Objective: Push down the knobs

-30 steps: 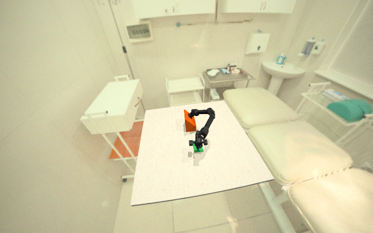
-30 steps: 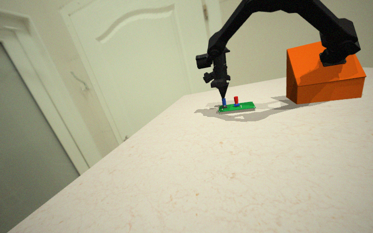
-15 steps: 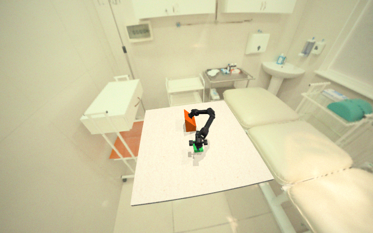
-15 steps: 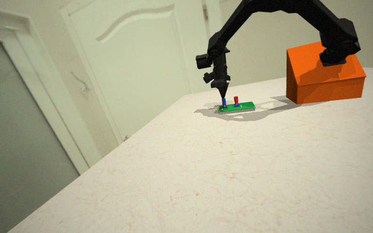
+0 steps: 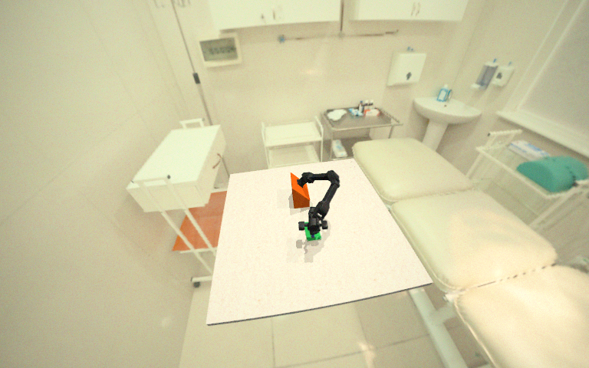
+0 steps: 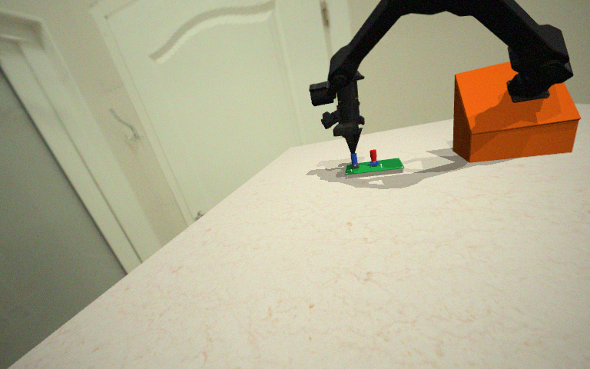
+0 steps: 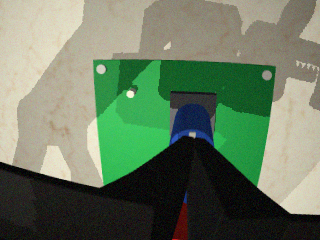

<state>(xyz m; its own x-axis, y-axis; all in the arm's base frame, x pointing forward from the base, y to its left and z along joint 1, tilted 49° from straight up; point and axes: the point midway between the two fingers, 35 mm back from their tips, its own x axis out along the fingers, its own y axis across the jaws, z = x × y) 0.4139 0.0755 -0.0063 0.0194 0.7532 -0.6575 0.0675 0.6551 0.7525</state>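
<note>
The blue knob lies 10 mm below my gripper tip. Also, from my gripper tip: red knob 60 mm behind, 20 mm below.
</note>
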